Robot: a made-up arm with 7 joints.
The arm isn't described. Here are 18 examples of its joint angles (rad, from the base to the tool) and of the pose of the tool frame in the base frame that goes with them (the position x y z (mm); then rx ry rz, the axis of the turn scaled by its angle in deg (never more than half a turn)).
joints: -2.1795 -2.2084 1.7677 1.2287 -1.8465 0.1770 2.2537
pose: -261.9 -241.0 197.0 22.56 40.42 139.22
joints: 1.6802 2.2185 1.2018 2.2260 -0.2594 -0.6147 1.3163
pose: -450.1 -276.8 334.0 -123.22 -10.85 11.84
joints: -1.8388 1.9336 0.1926 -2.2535 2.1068 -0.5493 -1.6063
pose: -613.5 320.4 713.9 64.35 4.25 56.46
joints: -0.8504 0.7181 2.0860 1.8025 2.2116 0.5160 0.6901
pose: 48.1 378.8 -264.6 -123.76 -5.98 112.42
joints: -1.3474 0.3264 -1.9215 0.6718 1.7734 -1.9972 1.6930
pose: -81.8 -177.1 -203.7 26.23 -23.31 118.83
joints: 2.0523 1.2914 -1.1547 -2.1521 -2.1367 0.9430 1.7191
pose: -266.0 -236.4 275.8 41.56 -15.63 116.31
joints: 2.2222 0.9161 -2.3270 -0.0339 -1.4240 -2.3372 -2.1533
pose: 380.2 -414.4 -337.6 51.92 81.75 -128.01
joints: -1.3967 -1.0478 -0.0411 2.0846 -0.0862 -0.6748 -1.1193
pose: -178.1 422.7 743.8 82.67 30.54 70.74
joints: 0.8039 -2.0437 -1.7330 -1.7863 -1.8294 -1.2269 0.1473
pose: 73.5 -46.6 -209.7 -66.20 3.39 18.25
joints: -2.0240 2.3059 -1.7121 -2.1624 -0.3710 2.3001 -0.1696
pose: -369.5 -584.1 -398.0 46.75 6.15 -109.10
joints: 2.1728 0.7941 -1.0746 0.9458 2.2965 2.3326 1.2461
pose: -281.5 -41.0 230.5 -15.04 66.99 -57.99
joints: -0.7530 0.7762 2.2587 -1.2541 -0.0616 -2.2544 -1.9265
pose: -448.0 868.5 651.8 42.04 -103.83 -1.24
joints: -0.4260 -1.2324 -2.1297 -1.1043 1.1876 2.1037 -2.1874
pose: -584.6 -669.5 -285.7 -125.30 64.37 -42.11
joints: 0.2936 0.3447 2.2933 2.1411 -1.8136 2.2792 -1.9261
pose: -643.2 786.6 90.2 -45.35 129.04 5.12
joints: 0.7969 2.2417 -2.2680 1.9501 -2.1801 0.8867 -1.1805
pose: -1026.8 154.9 696.7 78.59 -104.50 33.87
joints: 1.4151 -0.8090 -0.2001 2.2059 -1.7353 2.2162 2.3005
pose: 165.7 -59.9 -70.2 5.68 -108.28 130.93
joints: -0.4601 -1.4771 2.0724 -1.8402 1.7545 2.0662 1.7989
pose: -118.6 145.7 570.8 73.53 75.42 -39.82
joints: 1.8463 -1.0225 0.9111 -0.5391 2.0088 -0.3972 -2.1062
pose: -684.2 -612.9 652.6 131.90 -71.30 -21.95
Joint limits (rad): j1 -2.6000..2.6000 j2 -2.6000..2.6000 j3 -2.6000..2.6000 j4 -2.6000..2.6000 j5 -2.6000..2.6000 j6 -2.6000..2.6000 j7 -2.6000..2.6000
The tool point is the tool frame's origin. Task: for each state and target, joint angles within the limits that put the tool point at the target. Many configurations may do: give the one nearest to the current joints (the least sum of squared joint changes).
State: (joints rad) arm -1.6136 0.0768 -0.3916 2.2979 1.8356 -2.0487 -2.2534
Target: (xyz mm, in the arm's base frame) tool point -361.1 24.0 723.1
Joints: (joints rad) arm -1.5330 0.3623 -0.2327 2.2627 1.8592 -1.8699 -2.0123
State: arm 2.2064 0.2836 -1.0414 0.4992 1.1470 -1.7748 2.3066
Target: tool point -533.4 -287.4 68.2
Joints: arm 2.0463 -0.0398 -0.1978 0.9826 0.7906 -1.9614 2.1232
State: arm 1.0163 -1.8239 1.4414 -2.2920 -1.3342 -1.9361 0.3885
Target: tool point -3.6 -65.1 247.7
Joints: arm 0.9969 -2.0564 1.0424 -2.2945 -1.6385 -1.9531 0.9309
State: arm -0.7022 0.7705 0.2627 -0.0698 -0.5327 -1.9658 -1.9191
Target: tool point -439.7 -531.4 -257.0
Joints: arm -0.4424 0.5890 0.5077 -0.3630 -0.4376 -1.8334 -1.5833
